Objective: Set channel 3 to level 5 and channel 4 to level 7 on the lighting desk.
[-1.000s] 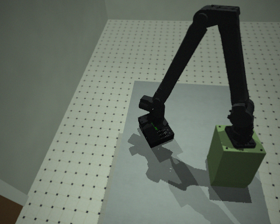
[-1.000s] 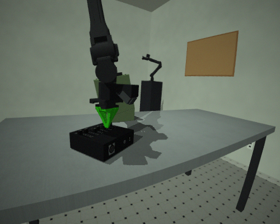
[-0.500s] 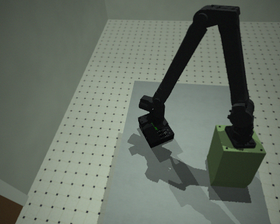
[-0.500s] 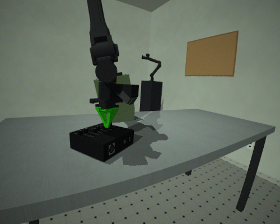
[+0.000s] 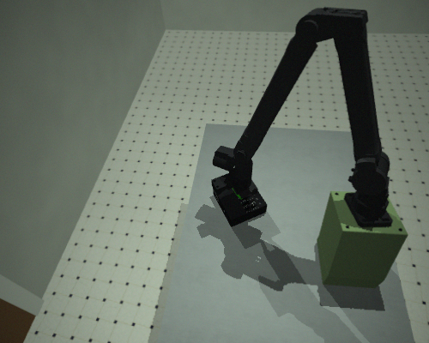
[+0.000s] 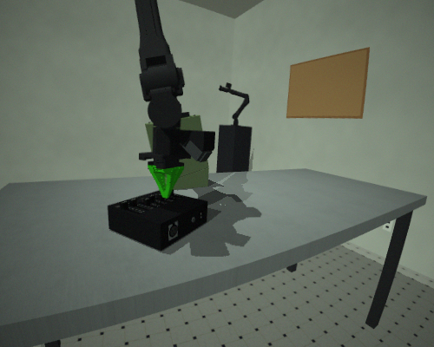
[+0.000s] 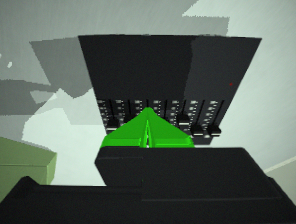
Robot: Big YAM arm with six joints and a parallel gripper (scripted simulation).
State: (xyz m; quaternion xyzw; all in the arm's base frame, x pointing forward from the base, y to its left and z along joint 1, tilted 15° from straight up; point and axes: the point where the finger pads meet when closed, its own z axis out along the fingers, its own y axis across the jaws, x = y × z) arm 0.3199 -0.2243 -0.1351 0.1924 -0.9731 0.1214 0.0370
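My gripper is now 1 cm past the channel 3 fader cap and 1 cm above it. The rest, counted from my hand: channel 4 fader cap 1 cm behind, 3 cm to the right, 1 cm below.
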